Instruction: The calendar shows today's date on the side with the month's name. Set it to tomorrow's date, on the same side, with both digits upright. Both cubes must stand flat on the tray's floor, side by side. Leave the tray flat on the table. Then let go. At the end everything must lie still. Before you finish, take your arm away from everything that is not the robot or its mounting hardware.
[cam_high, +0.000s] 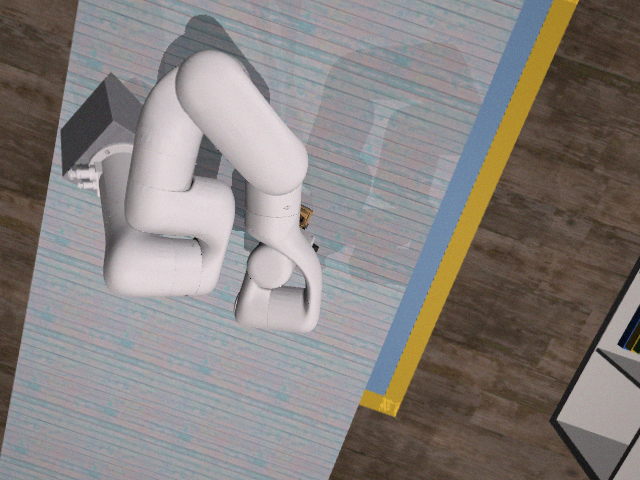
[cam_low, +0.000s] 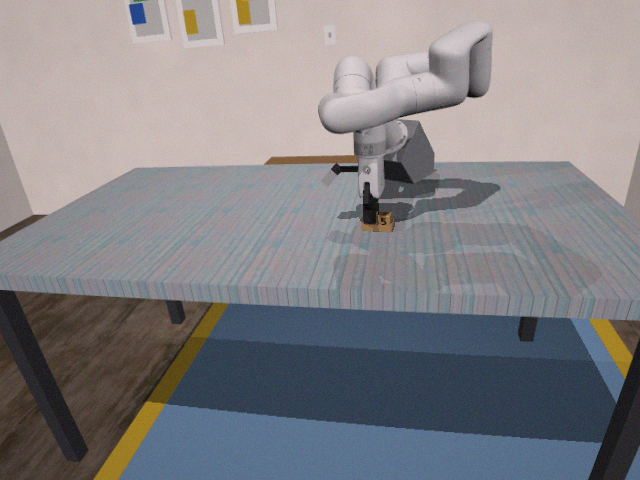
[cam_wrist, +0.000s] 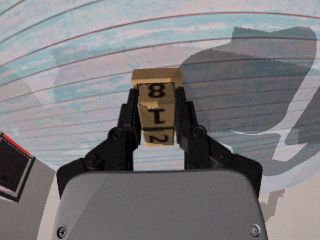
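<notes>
My hand is 10 mm above the wooden digit cube. The rest, counted from my hand: wooden calendar tray (30 mm below, 20 mm to the left, 10 mm ahead).
</notes>
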